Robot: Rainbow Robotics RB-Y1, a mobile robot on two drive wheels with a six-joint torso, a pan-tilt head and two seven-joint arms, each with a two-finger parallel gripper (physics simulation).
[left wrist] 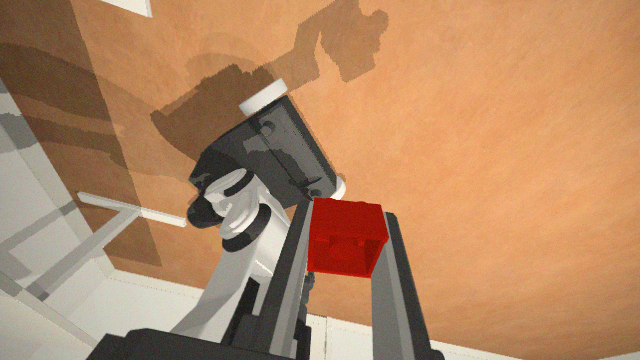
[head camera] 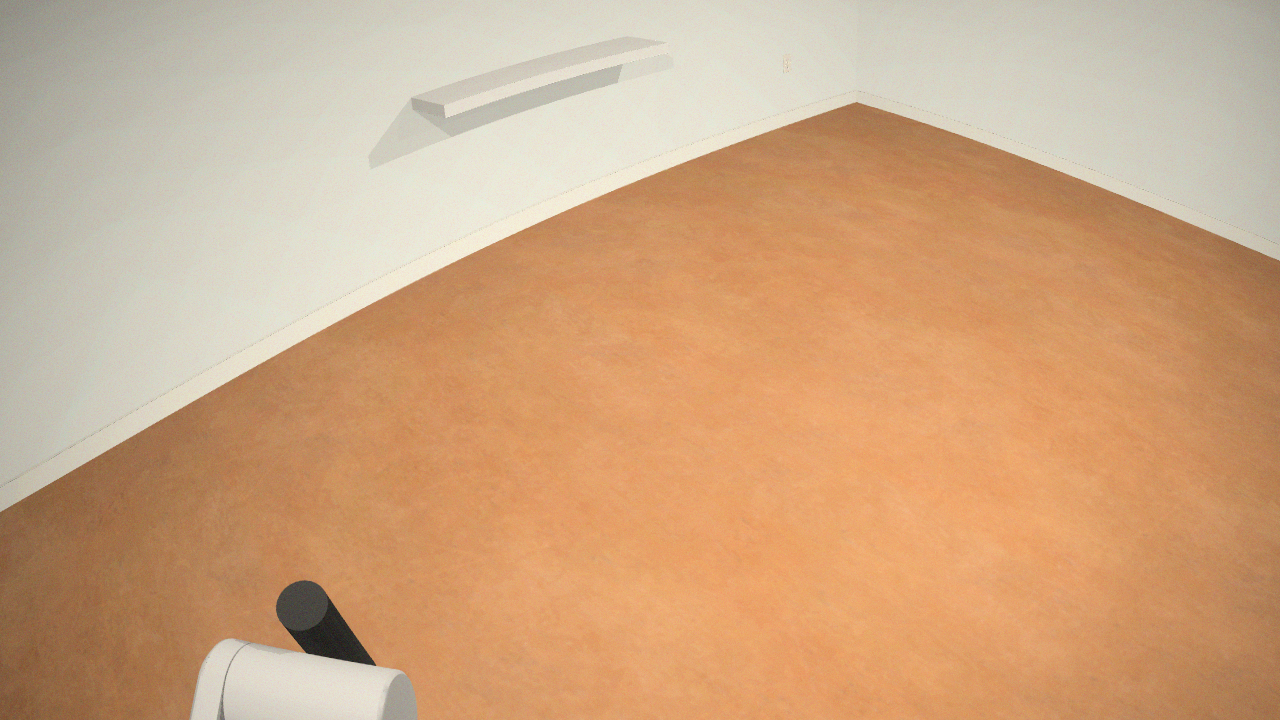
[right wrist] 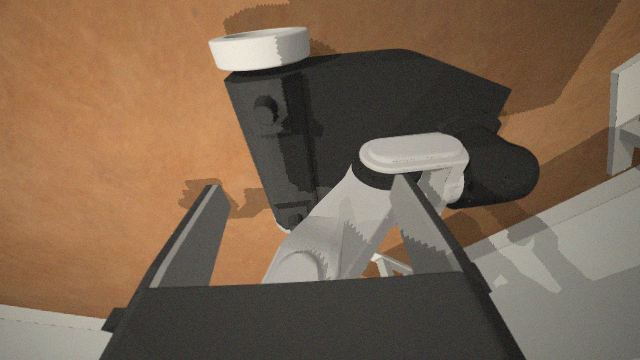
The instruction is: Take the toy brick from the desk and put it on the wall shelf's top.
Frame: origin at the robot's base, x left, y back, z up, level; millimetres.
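Seen in the pictures: left gripper, fingertip midpoint: (left wrist: pixel 344 217); right gripper, fingertip midpoint: (right wrist: pixel 308 190).
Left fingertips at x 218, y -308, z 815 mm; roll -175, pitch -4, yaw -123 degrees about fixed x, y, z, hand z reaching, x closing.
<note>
A point is followed by its place in that frame.
The red toy brick (left wrist: pixel 346 237) {z 832, x 223, y -310 mm} is held between the two fingers of my left gripper (left wrist: pixel 344 217) {z 815, x 218, y -308 mm} in the left wrist view, high above the orange floor. My left gripper is shut on it. In the head view the gripper and brick do not show; a part of my left arm (head camera: pixel 304 685) {z 1106, x 192, y -281 mm} shows at the bottom left. The white wall shelf (head camera: pixel 546 74) {z 744, x 285, y -2859 mm} is fixed to the left wall, far off at the upper middle of the head view, and nothing shows on its top. My right gripper (right wrist: pixel 308 190) {z 512, x -234, y 77 mm} is open and empty in the right wrist view.
White desk legs (left wrist: pixel 131 207) {z 23, x 143, y 1326 mm} show at the left of the left wrist view. A white desk part (right wrist: pixel 625 95) shows at the right edge of the right wrist view. My dark wheeled base (left wrist: pixel 285 150) {z 191, x 62, y 12 mm} (right wrist: pixel 365 105) {z 170, x -142, y 208 mm} stands on the floor (head camera: pixel 760 402) {z 1, x -337, y -1810 mm}. Two walls meet in a corner.
</note>
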